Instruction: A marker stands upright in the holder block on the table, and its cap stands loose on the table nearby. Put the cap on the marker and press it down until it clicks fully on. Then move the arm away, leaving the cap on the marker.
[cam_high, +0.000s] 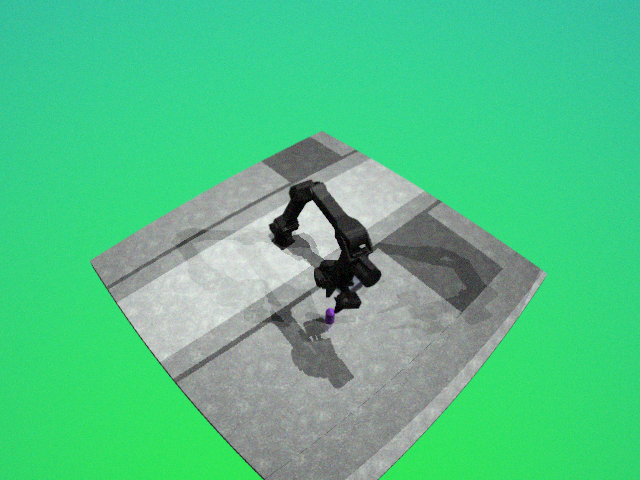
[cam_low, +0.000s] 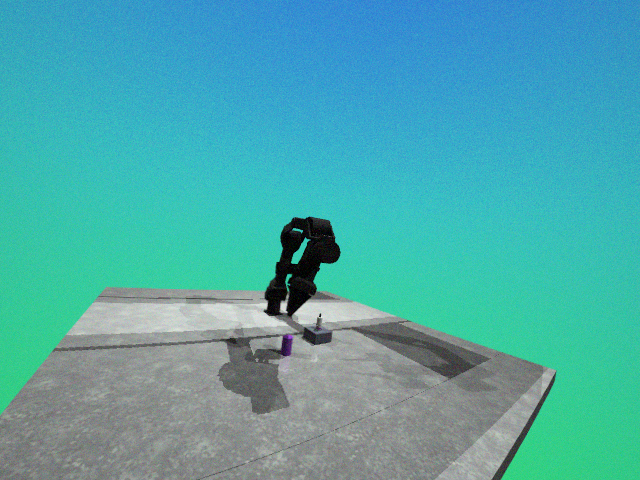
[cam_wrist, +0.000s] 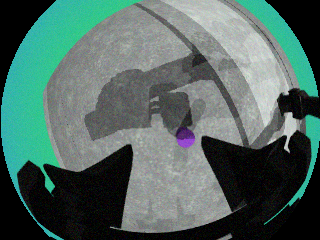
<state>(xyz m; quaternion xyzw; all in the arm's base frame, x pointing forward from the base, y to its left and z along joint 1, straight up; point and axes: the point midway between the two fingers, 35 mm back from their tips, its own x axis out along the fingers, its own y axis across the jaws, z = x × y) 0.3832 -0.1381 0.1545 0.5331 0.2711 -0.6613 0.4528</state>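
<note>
Now: the purple cap 10 cm below my gripper tip, 2 cm to the left of it and 2 cm behind it. The rest, counted from my gripper tip: holder block (17 cm to the left, 10 cm below, 8 cm behind).
</note>
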